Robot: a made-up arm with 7 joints.
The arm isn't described. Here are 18 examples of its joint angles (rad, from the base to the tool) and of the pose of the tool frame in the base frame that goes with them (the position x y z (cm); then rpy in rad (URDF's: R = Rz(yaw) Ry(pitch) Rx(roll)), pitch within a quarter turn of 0, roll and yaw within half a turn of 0).
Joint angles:
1: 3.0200 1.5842 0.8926 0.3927 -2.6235 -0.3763 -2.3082
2: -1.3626 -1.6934 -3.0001 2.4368 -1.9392 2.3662 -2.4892
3: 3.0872 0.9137 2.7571 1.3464 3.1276 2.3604 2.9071
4: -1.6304 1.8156 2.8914 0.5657 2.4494 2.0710 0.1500
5: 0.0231 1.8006 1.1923 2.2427 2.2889 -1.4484 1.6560
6: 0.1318 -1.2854 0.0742 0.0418 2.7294 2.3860 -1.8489
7: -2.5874 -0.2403 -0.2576 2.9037 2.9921 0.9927 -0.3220
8: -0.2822 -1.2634 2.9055 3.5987 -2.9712 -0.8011 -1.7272
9: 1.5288 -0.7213 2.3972 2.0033 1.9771 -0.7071 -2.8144
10: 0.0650 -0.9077 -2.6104 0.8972 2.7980 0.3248 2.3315
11: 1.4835 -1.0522 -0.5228 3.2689 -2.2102 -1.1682 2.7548
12: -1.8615 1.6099 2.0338 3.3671 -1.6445 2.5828 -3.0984
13: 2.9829 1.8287 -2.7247 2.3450 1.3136 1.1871 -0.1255
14: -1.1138 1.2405 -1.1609 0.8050 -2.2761 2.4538 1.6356
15: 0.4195 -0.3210 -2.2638 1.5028 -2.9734 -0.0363 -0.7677
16: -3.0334 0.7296 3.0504 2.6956 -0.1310 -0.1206 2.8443
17: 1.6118 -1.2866 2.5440 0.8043 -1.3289 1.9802 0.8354
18: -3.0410 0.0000 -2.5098 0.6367 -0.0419 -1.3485 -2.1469
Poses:
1: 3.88 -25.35 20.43 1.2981 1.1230 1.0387
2: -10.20 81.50 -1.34 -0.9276 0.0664 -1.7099
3: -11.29 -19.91 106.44 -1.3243 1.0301 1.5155
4: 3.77 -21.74 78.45 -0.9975 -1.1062 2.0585
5: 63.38 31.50 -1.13 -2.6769 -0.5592 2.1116
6: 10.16 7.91 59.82 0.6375 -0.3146 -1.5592
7: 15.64 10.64 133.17 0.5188 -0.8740 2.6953
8: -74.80 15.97 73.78 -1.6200 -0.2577 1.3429
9: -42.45 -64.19 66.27 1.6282 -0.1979 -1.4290
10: -36.33 -29.26 2.80 3.0244 -0.6221 -1.6132
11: -16.02 -72.08 76.52 0.3886 0.1116 -1.9165
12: -31.70 -74.26 14.69 2.4287 -1.0561 1.6500
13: -88.92 35.50 44.73 1.5626 -0.3824 3.0844
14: -32.85 -44.83 29.88 -0.1790 0.6359 -1.3168
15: -25.44 -63.88 60.92 -2.3211 1.1196 2.2288
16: -56.21 -6.22 116.22 0.2179 -0.3421 -0.4405
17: -34.32 -22.55 5.81 0.2296 0.4826 -2.8923
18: 34.99 32.03 53.56 1.0808 0.5462 2.0775
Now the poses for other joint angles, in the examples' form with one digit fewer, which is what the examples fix.
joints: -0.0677 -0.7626 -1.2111 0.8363 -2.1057 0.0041 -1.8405
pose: 7.8 -47.1 57.0 -2.957 1.255 2.446
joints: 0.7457 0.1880 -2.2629 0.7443 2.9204 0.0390 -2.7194
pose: 1.8 -46.1 42.6 -3.110 -0.909 -1.668
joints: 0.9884 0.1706 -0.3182 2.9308 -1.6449 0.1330 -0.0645
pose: 11.4 22.9 130.1 0.369 -0.021 2.068
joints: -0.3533 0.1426 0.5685 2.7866 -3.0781 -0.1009 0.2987
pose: 33.7 0.6 124.6 0.300 0.504 0.675
